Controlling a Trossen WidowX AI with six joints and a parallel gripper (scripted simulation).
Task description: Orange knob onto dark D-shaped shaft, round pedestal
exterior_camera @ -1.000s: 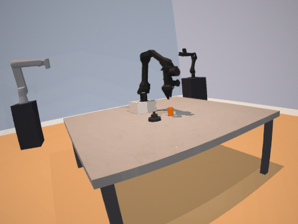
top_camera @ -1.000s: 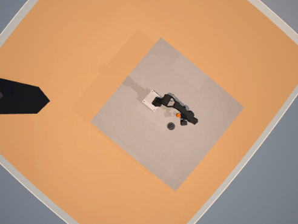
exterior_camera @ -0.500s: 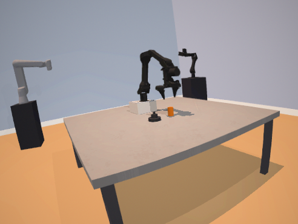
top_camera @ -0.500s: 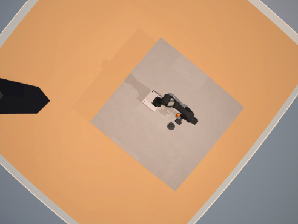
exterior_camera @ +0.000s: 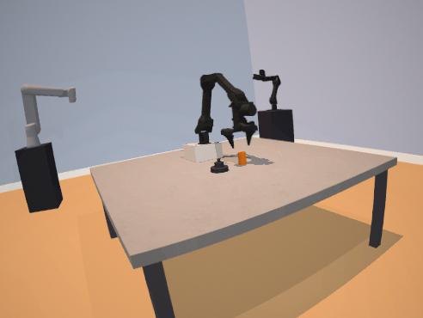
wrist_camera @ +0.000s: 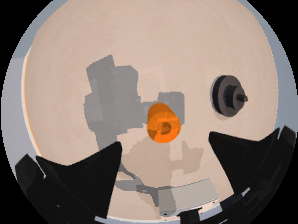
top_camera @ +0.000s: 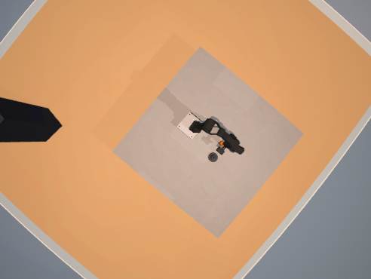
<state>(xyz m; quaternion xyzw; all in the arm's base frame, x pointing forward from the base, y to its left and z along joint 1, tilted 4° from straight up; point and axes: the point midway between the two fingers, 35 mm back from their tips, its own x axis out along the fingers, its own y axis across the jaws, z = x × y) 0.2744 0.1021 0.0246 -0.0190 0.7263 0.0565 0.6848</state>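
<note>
The orange knob is 60 mm below my gripper tip. Also, from my gripper tip: round pedestal 140 mm to the right, 60 mm below, 50 mm ahead.
</note>
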